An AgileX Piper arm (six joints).
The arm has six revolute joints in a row. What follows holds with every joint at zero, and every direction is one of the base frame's. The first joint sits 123.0 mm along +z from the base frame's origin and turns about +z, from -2.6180 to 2.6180 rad. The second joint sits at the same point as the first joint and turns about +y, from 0.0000 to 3.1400 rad. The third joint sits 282.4 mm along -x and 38.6 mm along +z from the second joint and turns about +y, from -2.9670 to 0.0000 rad. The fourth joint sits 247.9 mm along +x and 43.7 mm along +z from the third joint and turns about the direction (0.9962, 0, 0.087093), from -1.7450 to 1.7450 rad. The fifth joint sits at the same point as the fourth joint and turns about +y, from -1.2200 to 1.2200 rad. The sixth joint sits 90.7 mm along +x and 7.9 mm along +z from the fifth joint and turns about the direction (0.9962, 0, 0.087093), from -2.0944 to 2.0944 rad. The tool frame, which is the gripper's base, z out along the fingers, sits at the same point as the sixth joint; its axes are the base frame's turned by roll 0.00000, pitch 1.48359 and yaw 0.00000 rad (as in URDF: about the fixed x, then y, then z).
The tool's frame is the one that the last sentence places.
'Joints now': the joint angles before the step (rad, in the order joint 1, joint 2, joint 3, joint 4, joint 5, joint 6). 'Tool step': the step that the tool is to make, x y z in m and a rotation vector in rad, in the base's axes. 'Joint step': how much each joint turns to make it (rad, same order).
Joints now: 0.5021 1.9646 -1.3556 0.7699 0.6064 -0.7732
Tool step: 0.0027 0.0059 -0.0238 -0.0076 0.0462 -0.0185
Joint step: 0.0095 0.0594 0.0000 0.0279 -0.0219 0.0003
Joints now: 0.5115 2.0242 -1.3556 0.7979 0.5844 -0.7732
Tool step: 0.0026 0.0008 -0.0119 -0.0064 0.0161 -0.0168
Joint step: 0.0000 0.0294 0.0001 0.0115 -0.0176 -0.0002
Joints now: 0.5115 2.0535 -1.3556 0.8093 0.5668 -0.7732
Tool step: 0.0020 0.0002 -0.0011 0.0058 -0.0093 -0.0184
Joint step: -0.0001 0.0041 0.0001 0.0125 -0.0211 -0.0019
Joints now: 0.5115 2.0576 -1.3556 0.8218 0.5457 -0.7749
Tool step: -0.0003 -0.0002 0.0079 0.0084 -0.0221 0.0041
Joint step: 0.0001 -0.0179 -0.0005 0.0024 -0.0024 -0.0088
